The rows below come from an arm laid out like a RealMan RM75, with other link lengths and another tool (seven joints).
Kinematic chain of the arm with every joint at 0, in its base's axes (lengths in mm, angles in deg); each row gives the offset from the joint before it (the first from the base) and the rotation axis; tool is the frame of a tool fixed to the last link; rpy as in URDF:
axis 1: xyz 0 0 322.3 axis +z
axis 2: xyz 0 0 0 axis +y
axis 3: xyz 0 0 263.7 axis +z
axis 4: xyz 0 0 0 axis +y
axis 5: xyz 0 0 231 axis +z
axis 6: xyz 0 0 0 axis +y
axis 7: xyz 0 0 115.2 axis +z
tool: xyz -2 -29 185 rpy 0 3.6 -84.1
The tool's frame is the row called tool.
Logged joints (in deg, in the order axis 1, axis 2, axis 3, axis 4, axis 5, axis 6, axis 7), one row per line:
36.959 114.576 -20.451 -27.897 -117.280 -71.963 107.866
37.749 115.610 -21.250 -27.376 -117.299 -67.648 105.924
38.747 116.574 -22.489 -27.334 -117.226 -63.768 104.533
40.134 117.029 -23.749 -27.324 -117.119 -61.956 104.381
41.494 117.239 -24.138 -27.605 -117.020 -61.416 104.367
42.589 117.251 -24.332 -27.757 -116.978 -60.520 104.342
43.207 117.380 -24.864 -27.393 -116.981 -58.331 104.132
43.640 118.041 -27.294 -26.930 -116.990 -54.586 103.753
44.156 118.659 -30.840 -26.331 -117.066 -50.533 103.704
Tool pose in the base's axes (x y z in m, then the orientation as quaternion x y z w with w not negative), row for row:
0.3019 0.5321 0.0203 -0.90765 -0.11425 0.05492 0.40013
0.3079 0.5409 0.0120 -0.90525 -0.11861 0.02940 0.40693
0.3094 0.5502 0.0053 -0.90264 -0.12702 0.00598 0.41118
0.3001 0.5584 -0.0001 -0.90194 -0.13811 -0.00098 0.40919
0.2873 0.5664 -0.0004 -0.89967 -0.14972 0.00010 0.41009
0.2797 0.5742 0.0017 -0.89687 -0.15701 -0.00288 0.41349
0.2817 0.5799 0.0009 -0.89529 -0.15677 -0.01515 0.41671
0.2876 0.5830 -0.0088 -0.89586 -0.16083 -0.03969 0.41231
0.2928 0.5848 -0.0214 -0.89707 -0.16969 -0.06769 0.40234
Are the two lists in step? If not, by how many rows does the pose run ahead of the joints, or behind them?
They are in step.
